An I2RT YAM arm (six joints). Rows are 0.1 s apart.
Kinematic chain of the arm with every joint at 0, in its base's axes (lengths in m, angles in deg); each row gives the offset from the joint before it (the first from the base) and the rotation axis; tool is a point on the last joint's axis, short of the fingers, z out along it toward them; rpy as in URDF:
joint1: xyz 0 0 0.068 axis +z
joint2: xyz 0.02 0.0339 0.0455 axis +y
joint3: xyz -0.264 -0.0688 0 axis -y
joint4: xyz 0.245 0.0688 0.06 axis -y
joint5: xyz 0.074 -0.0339 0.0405 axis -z
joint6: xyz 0.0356 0 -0.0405 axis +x
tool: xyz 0 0 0 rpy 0 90 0
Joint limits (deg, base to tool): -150..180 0..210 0..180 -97..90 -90..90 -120..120
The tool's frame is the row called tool.
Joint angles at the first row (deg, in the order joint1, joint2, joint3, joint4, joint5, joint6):
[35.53 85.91 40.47 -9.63 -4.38 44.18]
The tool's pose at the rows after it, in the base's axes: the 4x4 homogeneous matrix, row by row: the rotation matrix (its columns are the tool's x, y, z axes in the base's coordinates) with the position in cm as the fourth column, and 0 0 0 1 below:
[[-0.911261 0.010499 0.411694 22.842], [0.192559 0.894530 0.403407 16.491], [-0.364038 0.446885 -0.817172 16.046], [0 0 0 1]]
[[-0.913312 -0.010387 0.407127 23.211], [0.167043 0.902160 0.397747 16.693], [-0.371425 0.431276 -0.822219 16.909], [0 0 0 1]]
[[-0.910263 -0.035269 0.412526 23.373], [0.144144 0.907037 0.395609 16.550], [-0.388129 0.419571 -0.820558 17.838], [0 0 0 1]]
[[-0.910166 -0.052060 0.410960 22.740], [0.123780 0.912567 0.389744 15.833], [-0.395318 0.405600 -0.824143 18.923], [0 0 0 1]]
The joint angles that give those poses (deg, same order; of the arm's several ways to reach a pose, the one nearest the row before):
[35.16 85.87 42.00 -11.29 -5.32 43.24]
[35.07 85.84 44.36 -14.17 -5.26 41.63]
[34.65 84.86 45.78 -16.40 -5.21 39.70]
[34.17 81.71 45.84 -19.99 -5.26 38.04]

